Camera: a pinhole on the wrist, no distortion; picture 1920 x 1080 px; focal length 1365.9 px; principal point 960.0 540.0 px. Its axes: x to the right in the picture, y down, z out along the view. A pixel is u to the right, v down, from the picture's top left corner.
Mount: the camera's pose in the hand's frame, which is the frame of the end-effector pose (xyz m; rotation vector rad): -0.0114 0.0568 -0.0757 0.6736 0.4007 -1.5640
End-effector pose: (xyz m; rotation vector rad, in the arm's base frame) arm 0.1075 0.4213 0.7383 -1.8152 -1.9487 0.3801
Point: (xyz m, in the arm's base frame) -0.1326 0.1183 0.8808
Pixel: outside the picture
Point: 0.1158 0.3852 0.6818
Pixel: 297.2 383.2
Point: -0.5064 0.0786 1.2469
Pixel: outside the picture
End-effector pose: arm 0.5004 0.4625 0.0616 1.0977 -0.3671 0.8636
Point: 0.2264 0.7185 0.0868
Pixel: behind the camera
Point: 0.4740 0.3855 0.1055
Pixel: 145.3 692.4
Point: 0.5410 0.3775 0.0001
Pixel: 1156.5 511.5
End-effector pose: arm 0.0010 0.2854 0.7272 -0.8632 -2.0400 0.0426
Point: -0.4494 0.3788 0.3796
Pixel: 208.1 729.6
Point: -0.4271 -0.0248 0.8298
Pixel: 1691.4 939.2
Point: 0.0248 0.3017 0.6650
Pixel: 107.9 275.8
